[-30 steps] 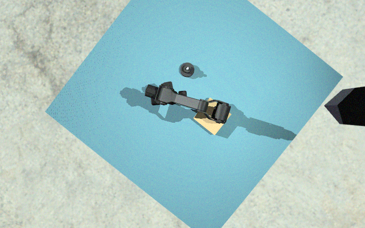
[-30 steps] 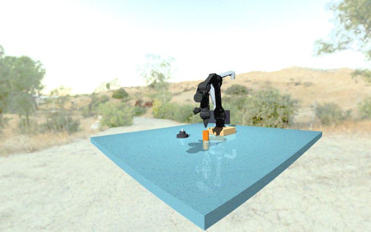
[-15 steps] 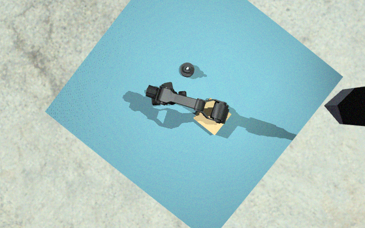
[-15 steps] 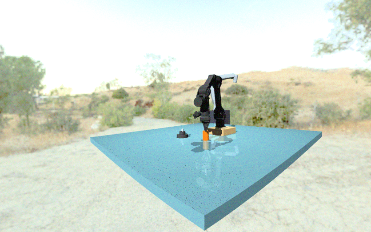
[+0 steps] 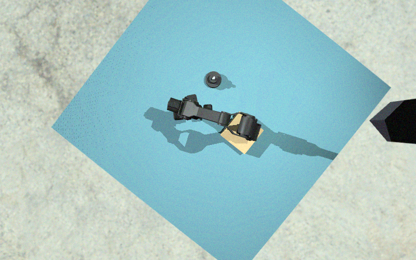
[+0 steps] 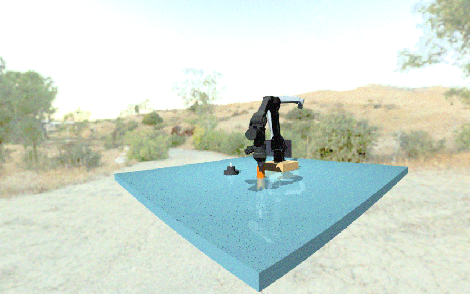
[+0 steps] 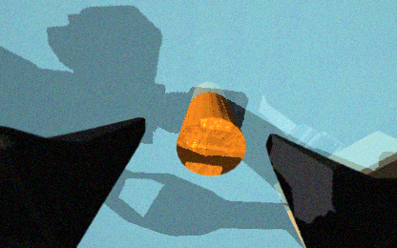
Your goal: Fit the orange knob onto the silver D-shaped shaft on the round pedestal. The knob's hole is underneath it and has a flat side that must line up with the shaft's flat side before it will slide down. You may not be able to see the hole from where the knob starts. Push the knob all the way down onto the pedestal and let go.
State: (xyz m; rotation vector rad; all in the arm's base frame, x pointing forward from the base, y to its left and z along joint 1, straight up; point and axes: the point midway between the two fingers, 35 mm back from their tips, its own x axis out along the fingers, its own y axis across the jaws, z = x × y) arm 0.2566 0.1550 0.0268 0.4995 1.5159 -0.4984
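Right now the orange knob is 1 cm above my gripper tip. From my gripper tip the other things lie so: round dark pedestal: 19 cm to the right, 7 cm ahead, 1 cm below.
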